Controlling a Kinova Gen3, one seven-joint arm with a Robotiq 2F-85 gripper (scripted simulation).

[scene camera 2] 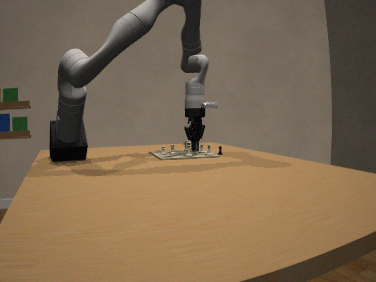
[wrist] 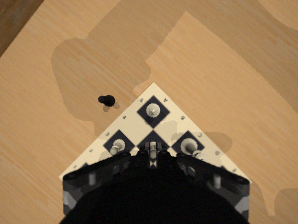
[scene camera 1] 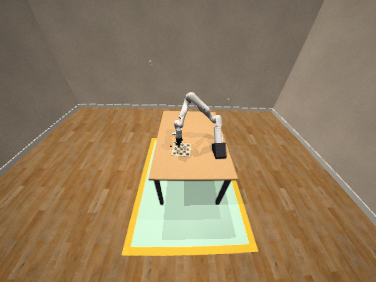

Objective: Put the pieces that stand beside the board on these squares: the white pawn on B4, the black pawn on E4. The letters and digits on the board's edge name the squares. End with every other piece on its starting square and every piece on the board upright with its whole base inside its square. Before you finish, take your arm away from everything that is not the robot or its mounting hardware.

Observation:
I see my gripper [wrist: 153,148] and a chessboard [wrist: 134,126].

